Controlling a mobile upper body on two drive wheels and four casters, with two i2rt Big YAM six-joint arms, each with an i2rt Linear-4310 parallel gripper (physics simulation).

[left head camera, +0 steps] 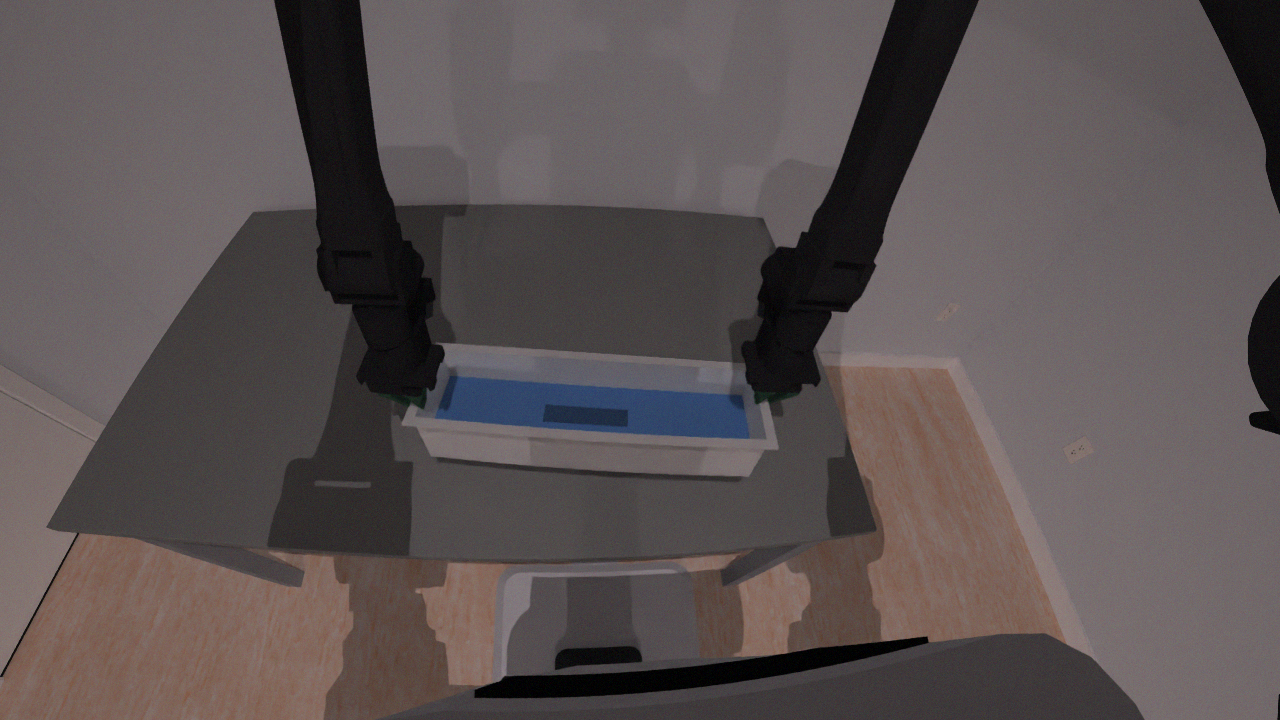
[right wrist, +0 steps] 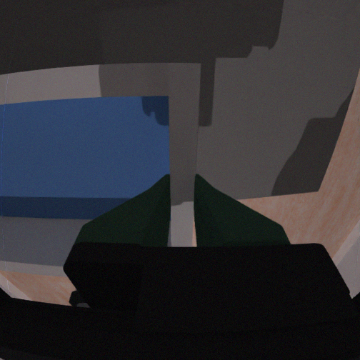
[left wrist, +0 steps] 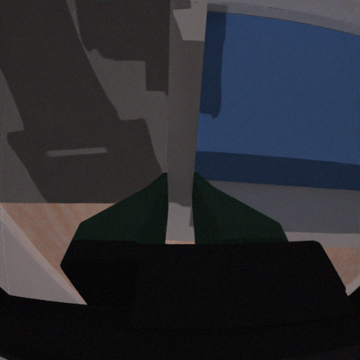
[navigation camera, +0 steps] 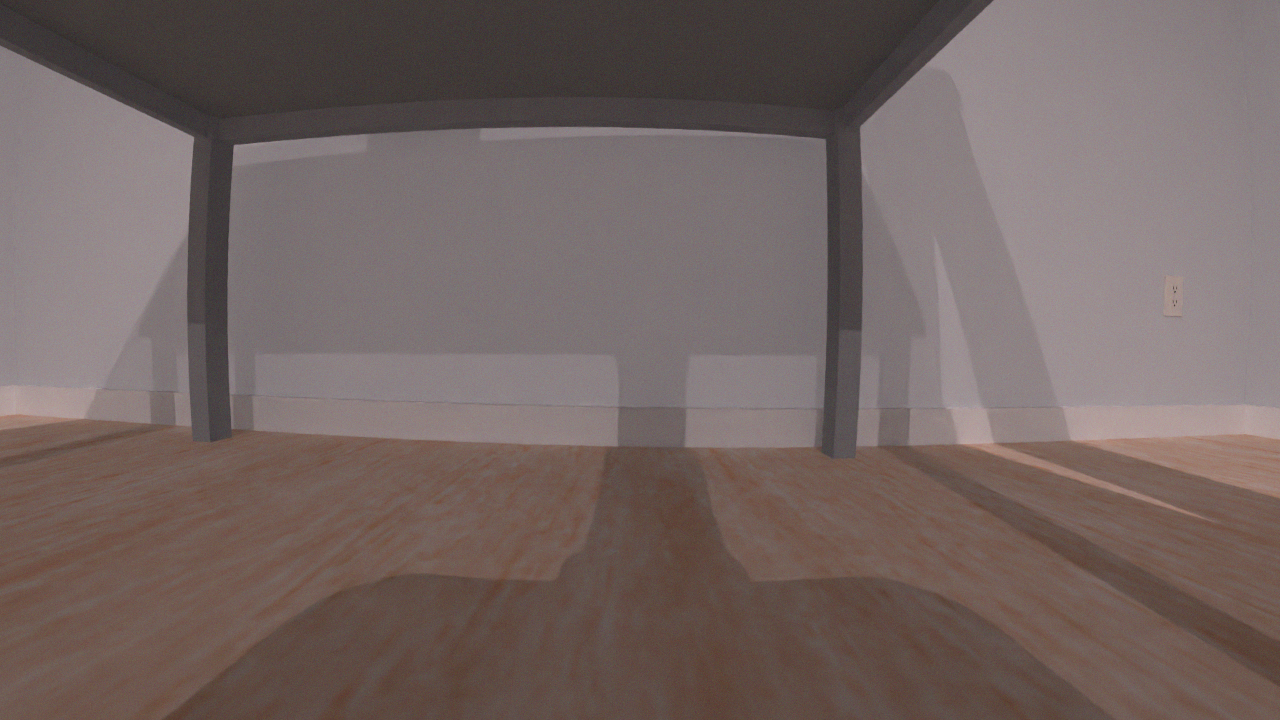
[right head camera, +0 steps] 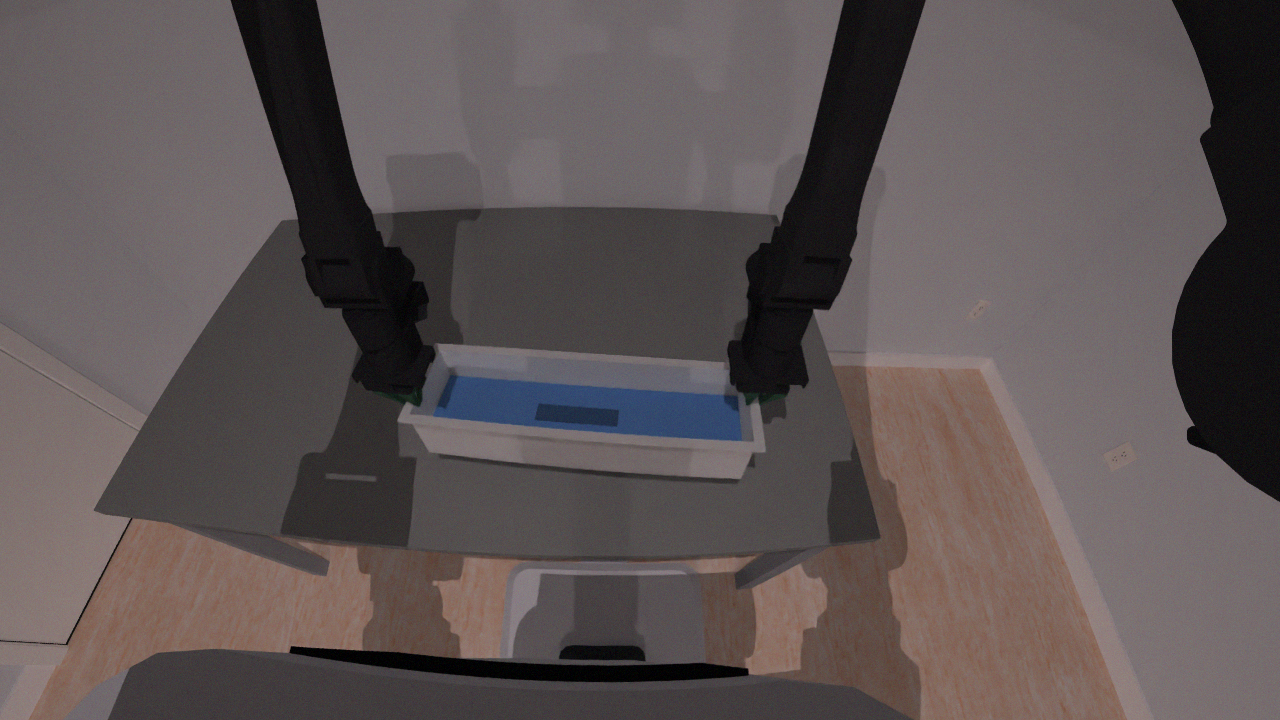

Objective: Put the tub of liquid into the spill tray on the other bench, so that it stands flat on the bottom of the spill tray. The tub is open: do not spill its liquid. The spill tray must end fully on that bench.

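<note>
The open tub, long and white [left head camera: 590, 452] [right head camera: 581, 452] [left wrist: 185, 125] [right wrist: 184, 150], holds blue liquid [left head camera: 671, 416] [right head camera: 666, 416] [left wrist: 280, 90] [right wrist: 75, 150]. It looks roughly level at the grey bench [left head camera: 179, 402] [right head camera: 223, 358], nearer its front edge; I cannot tell whether it touches the top. My left gripper [left head camera: 420, 401] [right head camera: 413, 399] [left wrist: 180, 180] is shut on the tub's left end wall. My right gripper [left head camera: 768, 398] [right head camera: 751, 397] [right wrist: 181, 182] is shut on its right end wall. The spill tray does not show in these views.
The bench stands against a grey wall [left head camera: 626, 107] [right head camera: 626, 107]. Its underside [navigation camera: 537, 53] and legs [navigation camera: 209, 295] [navigation camera: 842, 295] show in the navigation camera. A pale panel [right head camera: 53, 501] stands at the left. My grey base [left head camera: 657, 608] [right head camera: 671, 608] is below the bench's front edge.
</note>
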